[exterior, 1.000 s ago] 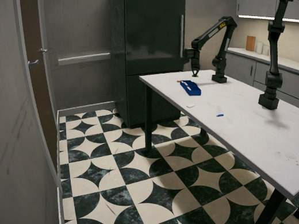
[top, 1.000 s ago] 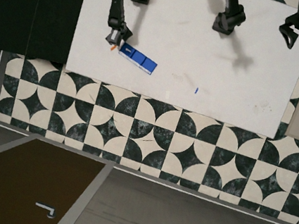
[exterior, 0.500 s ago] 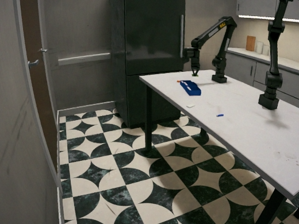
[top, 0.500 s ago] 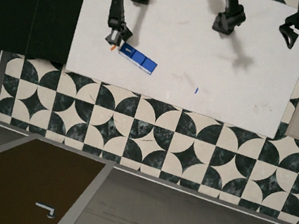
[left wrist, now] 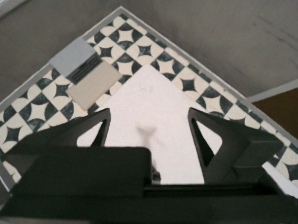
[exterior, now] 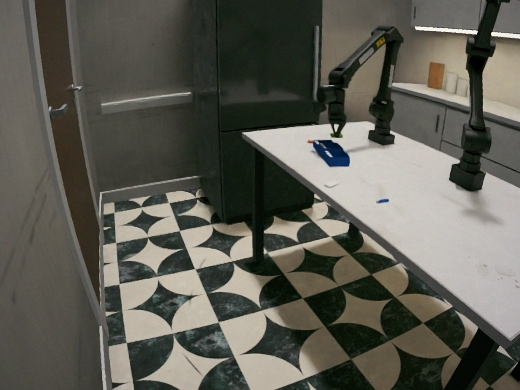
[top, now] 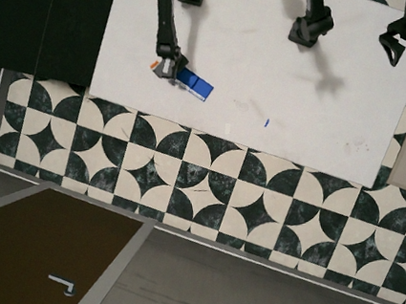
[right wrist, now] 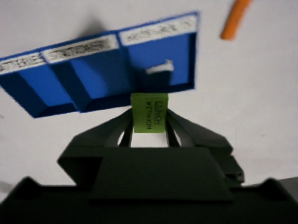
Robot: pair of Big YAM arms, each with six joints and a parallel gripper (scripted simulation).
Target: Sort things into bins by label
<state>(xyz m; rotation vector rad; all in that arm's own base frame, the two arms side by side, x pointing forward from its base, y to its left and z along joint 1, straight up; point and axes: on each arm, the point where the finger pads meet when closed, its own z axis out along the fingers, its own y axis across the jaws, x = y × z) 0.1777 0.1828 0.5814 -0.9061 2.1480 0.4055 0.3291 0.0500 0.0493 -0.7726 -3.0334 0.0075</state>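
My right hand is 20 mm short of the tiny grey piece, 40 mm to the left of it and 60 mm above it. Round my right hand: orange cylinder: 40 mm ahead, 130 mm to the right, 70 mm below; then white piece: 200 mm ahead, 310 mm to the left, 80 mm below; then green piece: right at my right hand.
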